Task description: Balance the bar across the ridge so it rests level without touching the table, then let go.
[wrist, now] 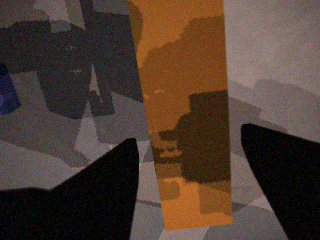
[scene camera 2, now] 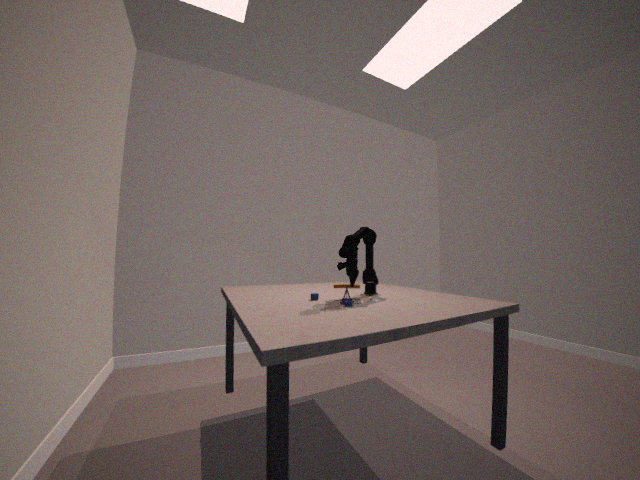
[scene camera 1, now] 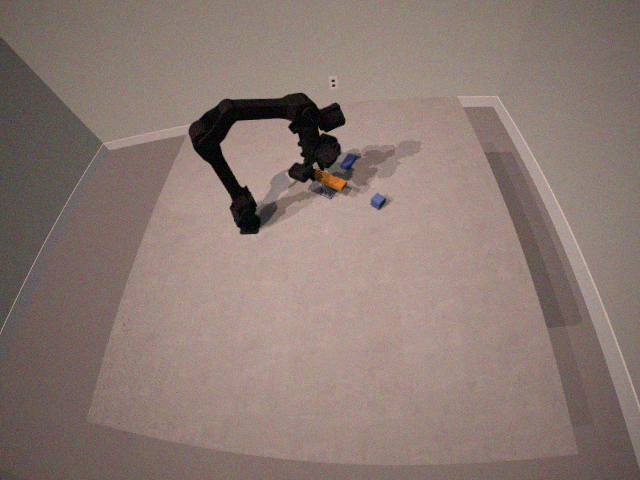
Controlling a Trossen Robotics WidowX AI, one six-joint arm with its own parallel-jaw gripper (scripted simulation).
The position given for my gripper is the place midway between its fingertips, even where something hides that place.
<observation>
I see my gripper [scene camera 1: 317,175] and an orange bar [wrist: 181,59].
My gripper shows as well in the wrist view [wrist: 188,140].
</observation>
